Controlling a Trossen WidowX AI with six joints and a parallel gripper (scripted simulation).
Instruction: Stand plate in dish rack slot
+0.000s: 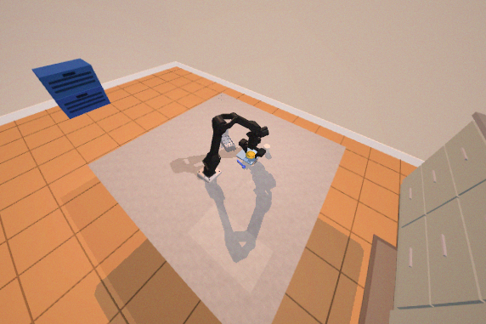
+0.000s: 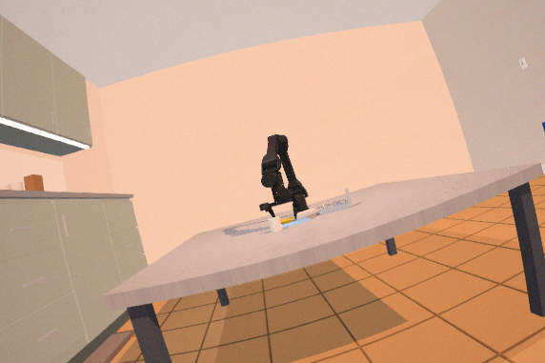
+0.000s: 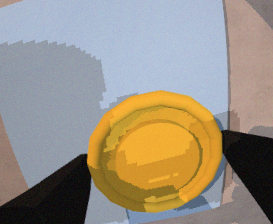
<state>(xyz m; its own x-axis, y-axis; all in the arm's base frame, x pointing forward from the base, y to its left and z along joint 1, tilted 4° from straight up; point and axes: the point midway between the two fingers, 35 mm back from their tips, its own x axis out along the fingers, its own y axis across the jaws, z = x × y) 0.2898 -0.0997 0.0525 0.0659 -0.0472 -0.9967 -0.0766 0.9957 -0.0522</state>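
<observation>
Right now the light blue placemat is 1 cm ahead of my gripper tip, 2 cm to the left of it and 1 cm below it. Round my gripper tip: yellow-orange plate 1 cm above; then blue spoon 10 cm behind; then white cup 12 cm ahead, 5 cm to the right, 2 cm above.
</observation>
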